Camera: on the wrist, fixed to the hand. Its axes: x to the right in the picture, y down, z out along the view.
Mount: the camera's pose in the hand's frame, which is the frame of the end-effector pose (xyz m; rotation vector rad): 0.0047 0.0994 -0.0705 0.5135 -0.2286 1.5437
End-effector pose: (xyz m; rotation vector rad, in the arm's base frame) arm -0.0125 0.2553 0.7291 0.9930 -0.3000 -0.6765
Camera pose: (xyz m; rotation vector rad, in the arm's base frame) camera 0.0663 0.3358 0.7758 0.8497 -1.2971 0.7468
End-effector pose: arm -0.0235 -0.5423 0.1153 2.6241 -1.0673 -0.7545
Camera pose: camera -0.0419 -0.6167 0.2102 1.1110 -2.9035 -0.3443
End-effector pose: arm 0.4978 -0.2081 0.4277 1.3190 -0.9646 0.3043
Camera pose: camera 0.4621 -0.1183 0.5020 0.7663 -2.0618 1.6715
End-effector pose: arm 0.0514 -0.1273 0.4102 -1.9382 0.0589 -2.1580
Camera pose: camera -0.0035 -0.2338 0.3876 -1.0641 0.6327 -0.7834
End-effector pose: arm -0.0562 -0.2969 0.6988 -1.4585 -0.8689 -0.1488
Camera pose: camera 0.0345 -0.3423 0.6310 -1.2944 0.2307 1.3009
